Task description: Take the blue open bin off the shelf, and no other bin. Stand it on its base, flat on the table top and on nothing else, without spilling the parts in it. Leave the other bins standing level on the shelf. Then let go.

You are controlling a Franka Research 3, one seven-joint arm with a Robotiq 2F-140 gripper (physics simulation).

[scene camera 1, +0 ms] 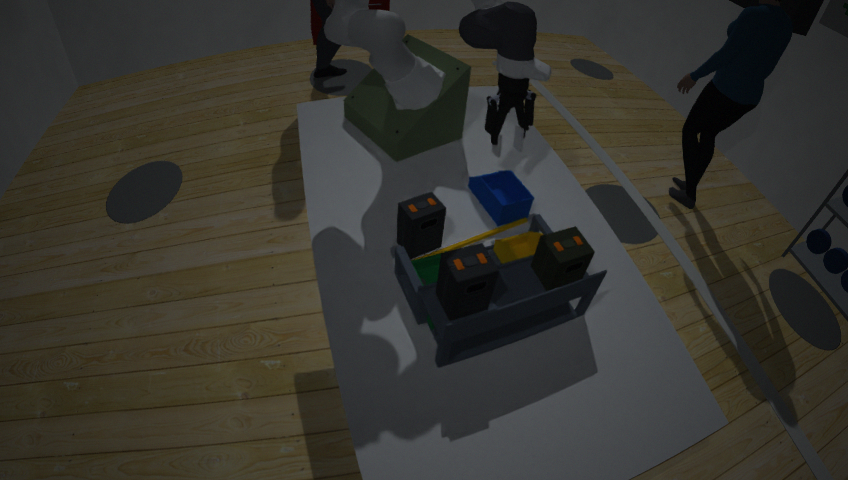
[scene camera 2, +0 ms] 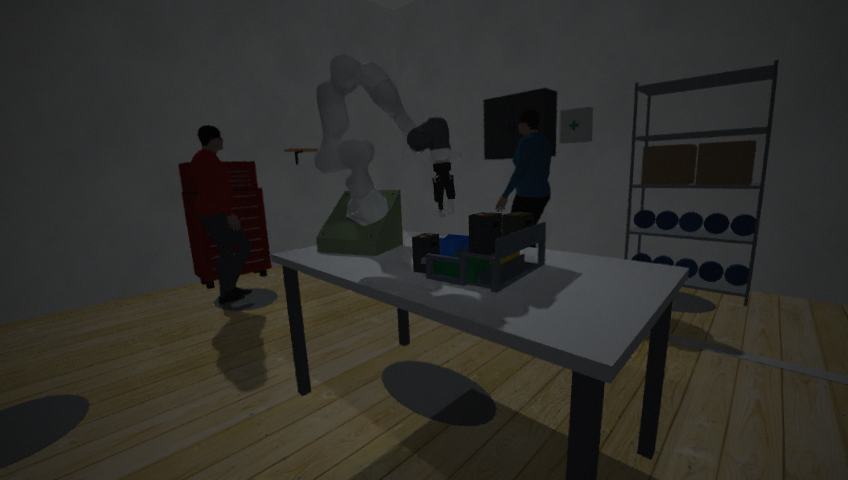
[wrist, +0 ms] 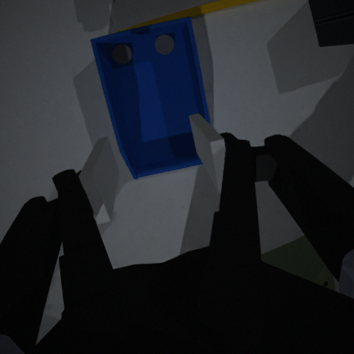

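Observation:
The blue open bin (scene camera 1: pixel 502 193) (scene camera 2: pixel 454 244) (wrist: pixel 150 100) stands upright on the white table top (scene camera 1: pixel 380 184), off the shelf and a little apart from its front. Two round grey parts (wrist: pixel 122 54) (wrist: pixel 164 44) lie inside at its far end in the wrist view. The grey shelf (scene camera 1: pixel 517 309) (scene camera 2: pixel 520 239) holds a green bin (scene camera 1: pixel 427 270) and a yellow bin (scene camera 1: pixel 516 248); they look level, though partly hidden. My gripper (scene camera 1: pixel 507 142) (scene camera 2: pixel 446 208) (wrist: pixel 152 144) is partly open and empty, above the table and back from the blue bin towards the robot base.
A dark box with orange marks (scene camera 1: pixel 421 227) (scene camera 2: pixel 425 253) stands beside the shelf's front left. Two more dark boxes (scene camera 1: pixel 468 285) (scene camera 1: pixel 562 261) stand upon the shelf. A yellow bar (scene camera 1: pixel 470 239) runs along the shelf's front. The green robot base (scene camera 1: pixel 410 133) (scene camera 2: pixel 360 237) is behind. Two people stand beyond the table.

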